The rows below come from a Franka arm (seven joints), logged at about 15 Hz.
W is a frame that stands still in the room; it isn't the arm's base.
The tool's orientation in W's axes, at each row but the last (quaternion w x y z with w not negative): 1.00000, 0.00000, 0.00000, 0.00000; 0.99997, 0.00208, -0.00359, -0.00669; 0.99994, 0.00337, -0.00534, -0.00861; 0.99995, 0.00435, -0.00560, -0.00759; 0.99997, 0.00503, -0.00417, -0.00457
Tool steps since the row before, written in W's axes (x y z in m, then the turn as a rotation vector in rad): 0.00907, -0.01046, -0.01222, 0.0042, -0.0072, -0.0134; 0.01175, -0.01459, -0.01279, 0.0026, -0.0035, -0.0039; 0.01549, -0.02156, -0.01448, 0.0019, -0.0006, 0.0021; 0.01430, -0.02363, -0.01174, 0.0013, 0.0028, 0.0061; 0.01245, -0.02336, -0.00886, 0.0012, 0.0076, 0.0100
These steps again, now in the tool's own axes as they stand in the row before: 0.00907, -0.01046, -0.01222, 0.0042, -0.0072, -0.0134; 0.01185, -0.01449, -0.01281, 0.0026, -0.0035, -0.0039; 0.01571, -0.02139, -0.01450, 0.0019, -0.0006, 0.0021; 0.01453, -0.02351, -0.01170, 0.0013, 0.0029, 0.0061; 0.01259, -0.02333, -0.00873, 0.0012, 0.0077, 0.0099
